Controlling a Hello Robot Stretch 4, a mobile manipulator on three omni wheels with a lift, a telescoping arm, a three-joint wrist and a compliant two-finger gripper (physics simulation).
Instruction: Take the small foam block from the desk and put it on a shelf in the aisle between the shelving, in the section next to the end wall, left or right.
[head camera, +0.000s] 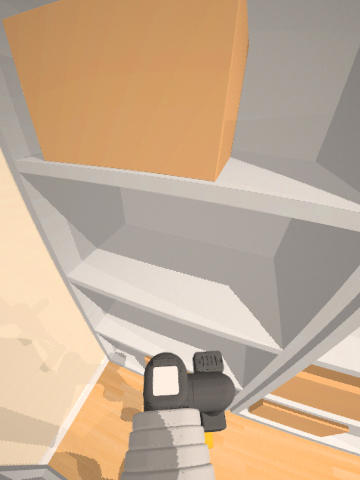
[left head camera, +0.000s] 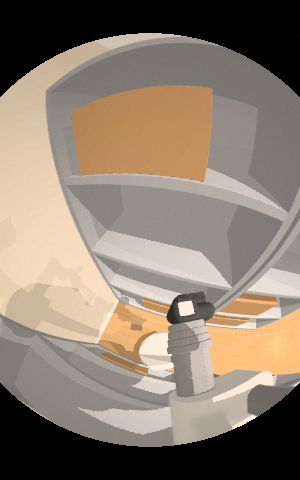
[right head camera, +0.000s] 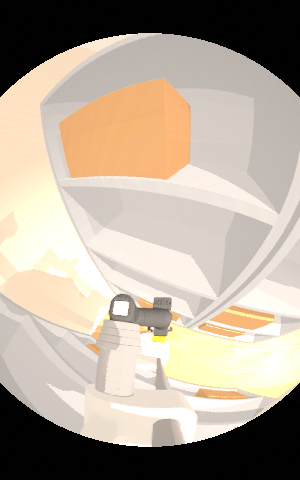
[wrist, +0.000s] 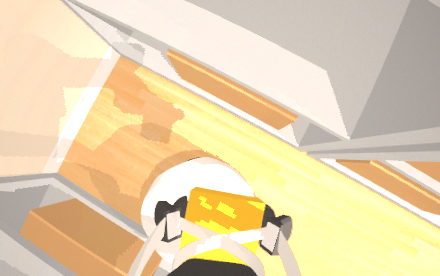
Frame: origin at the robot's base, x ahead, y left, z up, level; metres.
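Seen in the pictures: gripper, fingertip midpoint: (wrist: 223, 215); robot's base at its link origin: (left head camera: 159, 350) (right head camera: 148, 350).
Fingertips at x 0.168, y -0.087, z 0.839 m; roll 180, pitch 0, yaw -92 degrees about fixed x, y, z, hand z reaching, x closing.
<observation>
Offsets run from my fingertips to a thing's middle. Level surfaces: height alone.
The small yellow foam block @(dx -0.022, dy +0.002, dz +0.021 m) (wrist: 222, 212) (head camera: 209, 440) (right head camera: 159, 338) is held between the two fingers of my gripper (wrist: 223, 215), which is shut on it. In the wrist view the block hangs above the floor, outside the shelving. The end-wall section of grey shelving rises in front; its middle shelf board @(dz +0.123 m) (head camera: 165, 295) (left head camera: 160, 250) (right head camera: 150, 252) bears nothing that I can see. In the head view the wrist parts hide the fingers and most of the block. The desk does not show.
The cream end wall (head camera: 30, 300) (wrist: 30, 100) is on the left. A large orange-brown box @(dx +0.471, dy +0.136, dz +0.716 m) (head camera: 125, 90) (left head camera: 145, 130) (right head camera: 115, 135) stands on the upper shelf. A flat box @(dx +0.395, dy -0.040, dz -0.656 m) (wrist: 230, 90) lies low down. Another box @(dx -0.403, dy +0.482, dz -0.656 m) (wrist: 85, 230) is in the opposite shelving. A post divides the sections at right.
</observation>
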